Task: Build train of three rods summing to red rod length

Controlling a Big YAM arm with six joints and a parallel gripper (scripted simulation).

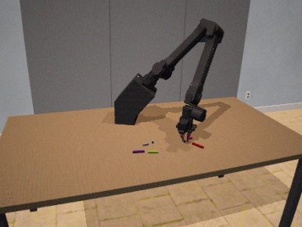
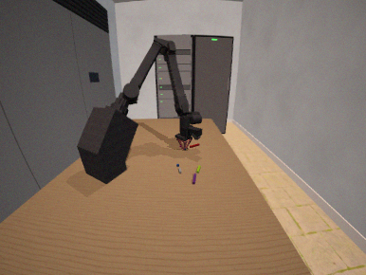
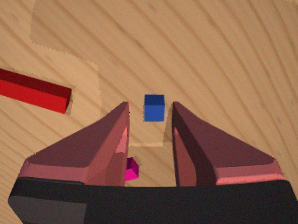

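Now: hand 4 cm to the right of the magenta rod, 2 cm past it and 1 cm above it. From my hand the other things lie so: grey rod 22 cm to the right, 2 cm behind, 1 cm below; then red rod 6 cm ahead, 5 cm to the left, 1 cm below; then lime rod 21 cm to the right, 7 cm ahead, 1 cm below.
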